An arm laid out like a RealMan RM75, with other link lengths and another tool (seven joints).
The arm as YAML. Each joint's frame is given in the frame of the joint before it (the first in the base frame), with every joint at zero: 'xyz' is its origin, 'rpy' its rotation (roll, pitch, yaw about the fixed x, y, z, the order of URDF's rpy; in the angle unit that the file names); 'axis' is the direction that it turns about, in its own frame. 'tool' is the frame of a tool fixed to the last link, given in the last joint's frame.
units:
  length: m
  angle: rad
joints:
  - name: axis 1
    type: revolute
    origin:
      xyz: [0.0, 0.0, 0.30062]
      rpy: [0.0, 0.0, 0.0]
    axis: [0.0, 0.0, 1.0]
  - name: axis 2
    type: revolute
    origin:
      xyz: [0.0, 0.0, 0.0]
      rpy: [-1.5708, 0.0, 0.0]
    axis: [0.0, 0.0, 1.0]
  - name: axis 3
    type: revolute
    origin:
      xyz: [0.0, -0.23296, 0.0]
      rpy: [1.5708, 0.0, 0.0]
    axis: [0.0, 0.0, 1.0]
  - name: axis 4
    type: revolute
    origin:
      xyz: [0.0, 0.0, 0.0]
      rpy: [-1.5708, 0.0, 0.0]
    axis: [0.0, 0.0, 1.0]
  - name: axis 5
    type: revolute
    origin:
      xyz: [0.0, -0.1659, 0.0]
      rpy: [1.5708, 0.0, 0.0]
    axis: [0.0, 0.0, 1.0]
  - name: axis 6
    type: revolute
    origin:
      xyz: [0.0, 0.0, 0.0]
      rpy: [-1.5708, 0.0, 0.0]
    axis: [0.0, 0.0, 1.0]
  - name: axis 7
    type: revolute
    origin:
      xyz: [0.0, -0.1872, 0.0]
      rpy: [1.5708, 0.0, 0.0]
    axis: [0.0, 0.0, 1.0]
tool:
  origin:
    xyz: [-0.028, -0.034, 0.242]
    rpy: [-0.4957, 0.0, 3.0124]
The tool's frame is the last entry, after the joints.
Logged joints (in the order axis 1, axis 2, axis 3, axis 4, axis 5, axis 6, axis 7), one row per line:
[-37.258 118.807 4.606 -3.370 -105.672 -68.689 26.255]
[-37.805 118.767 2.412 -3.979 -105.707 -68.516 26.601]
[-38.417 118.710 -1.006 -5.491 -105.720 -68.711 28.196]
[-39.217 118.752 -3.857 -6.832 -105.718 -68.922 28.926]
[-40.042 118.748 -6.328 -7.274 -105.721 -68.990 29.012]
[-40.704 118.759 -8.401 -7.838 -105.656 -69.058 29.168]
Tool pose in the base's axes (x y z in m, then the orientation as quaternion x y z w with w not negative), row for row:
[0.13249 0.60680 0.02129 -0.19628 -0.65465 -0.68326 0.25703]
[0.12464 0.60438 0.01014 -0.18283 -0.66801 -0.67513 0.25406]
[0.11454 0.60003 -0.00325 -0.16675 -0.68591 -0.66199 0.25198]
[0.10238 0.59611 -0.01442 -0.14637 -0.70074 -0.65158 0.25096]
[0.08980 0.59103 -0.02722 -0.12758 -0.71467 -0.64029 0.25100]
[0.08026 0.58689 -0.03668 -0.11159 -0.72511 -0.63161 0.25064]
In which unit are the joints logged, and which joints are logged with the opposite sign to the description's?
The joints are logged in degrees. Opposite sign: axis 1.
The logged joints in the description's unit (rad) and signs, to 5 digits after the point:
[0.65027 2.07357 0.08039 -0.05882 -1.84432 -1.19885 0.45824]
[0.65982 2.07288 0.04210 -0.06945 -1.84494 -1.19583 0.46428]
[0.67050 2.07188 -0.01756 -0.09584 -1.84516 -1.19923 0.49211]
[0.68447 2.07261 -0.06732 -0.11924 -1.84513 -1.20292 0.50485]
[0.69886 2.07254 -0.11044 -0.12696 -1.84518 -1.20410 0.50635]
[0.71042 2.07274 -0.14663 -0.13680 -1.84405 -1.20529 0.50908]

